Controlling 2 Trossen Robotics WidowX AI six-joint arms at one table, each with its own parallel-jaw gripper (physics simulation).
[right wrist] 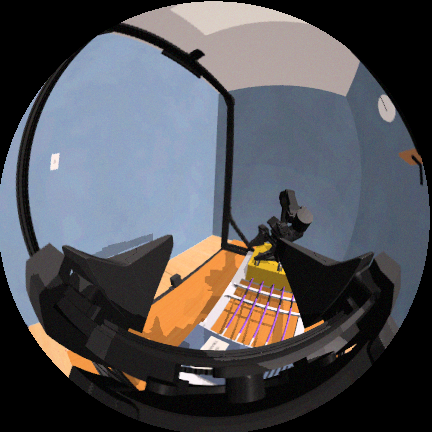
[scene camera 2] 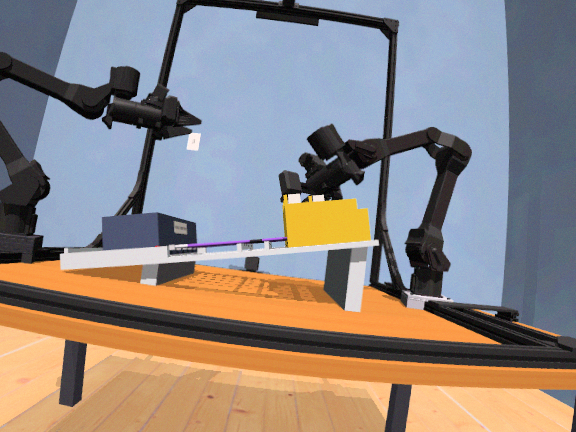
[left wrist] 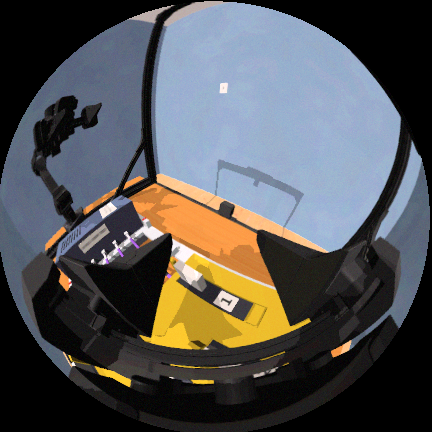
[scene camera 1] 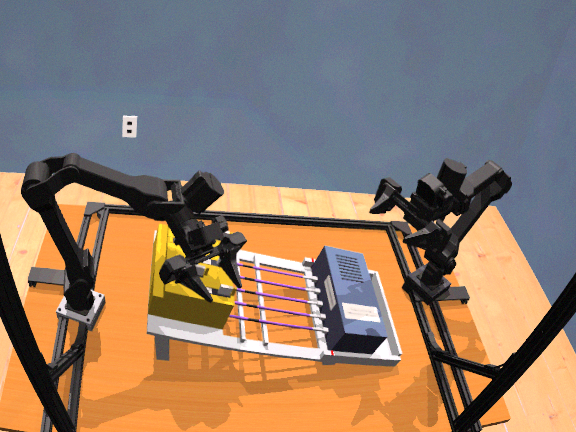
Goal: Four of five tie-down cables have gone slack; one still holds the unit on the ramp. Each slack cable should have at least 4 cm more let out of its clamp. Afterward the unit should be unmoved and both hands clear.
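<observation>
The blue unit sits at the low end of the white ramp. Several purple cables run from it to the yellow clamp block; which are slack I cannot tell. My left gripper is open and empty over the block's cable side. In the left wrist view, a white clamp tab beside the label 1 shows between its fingers. In scene camera 2 its fingertips are hidden. My right gripper is open and empty, high beyond the unit.
Two white crossbars lie under the cables between block and unit. A row of small white cable fittings stands along the unit's near side. Black frame rails edge the orange table, with black uprights rising from them.
</observation>
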